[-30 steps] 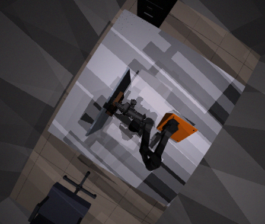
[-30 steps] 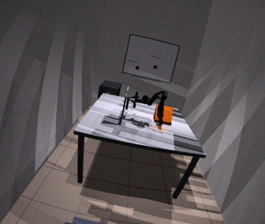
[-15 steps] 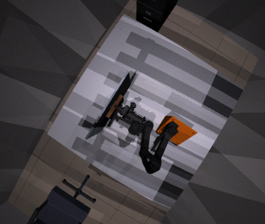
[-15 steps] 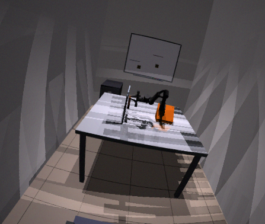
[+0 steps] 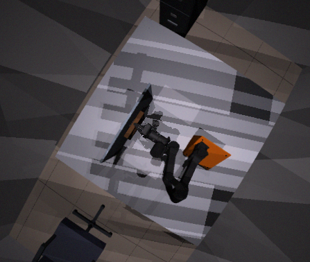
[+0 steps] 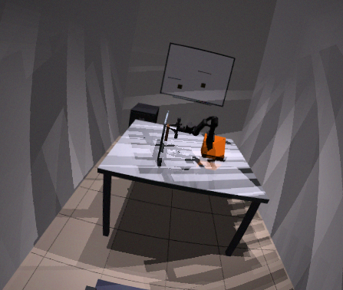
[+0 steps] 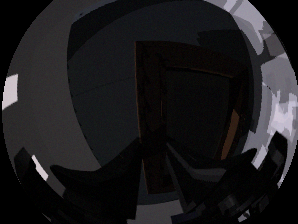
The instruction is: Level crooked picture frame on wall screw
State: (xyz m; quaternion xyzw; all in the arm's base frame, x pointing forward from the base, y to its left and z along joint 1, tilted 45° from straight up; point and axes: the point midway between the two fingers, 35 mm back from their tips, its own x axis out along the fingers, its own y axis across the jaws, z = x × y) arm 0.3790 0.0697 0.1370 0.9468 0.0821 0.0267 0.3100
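Now: the brown picture frame 10 mm to the left of my gripper tip and 50 mm below it. The rest, counted from my gripper tip: thin grey wall panel: 20 mm ahead, 20 mm to the left, 70 mm below.
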